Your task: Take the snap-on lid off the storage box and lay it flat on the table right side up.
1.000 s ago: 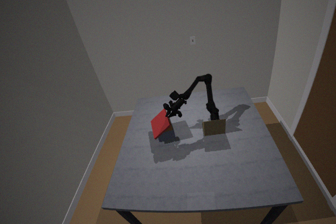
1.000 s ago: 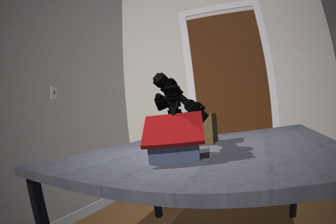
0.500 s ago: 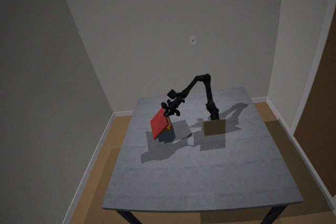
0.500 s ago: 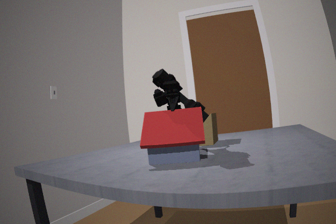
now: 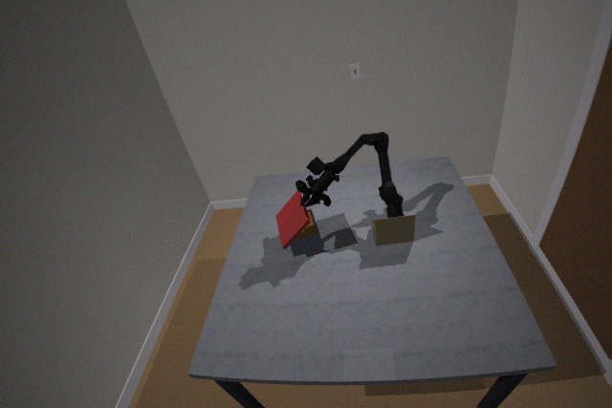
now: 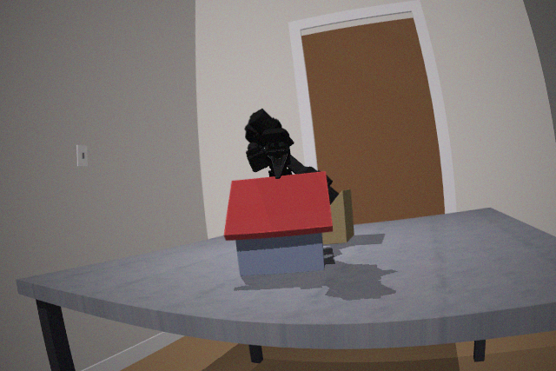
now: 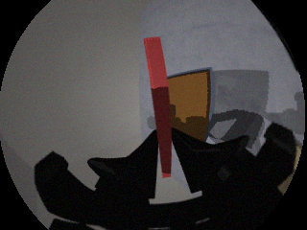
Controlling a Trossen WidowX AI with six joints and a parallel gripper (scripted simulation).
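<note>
Right now my gripper tip is 60 mm short of the red lid, 20 mm to the right of it and 50 mm above it. The rest, counted from my gripper tip: storage box (30 mm ahead, 160 mm below).
</note>
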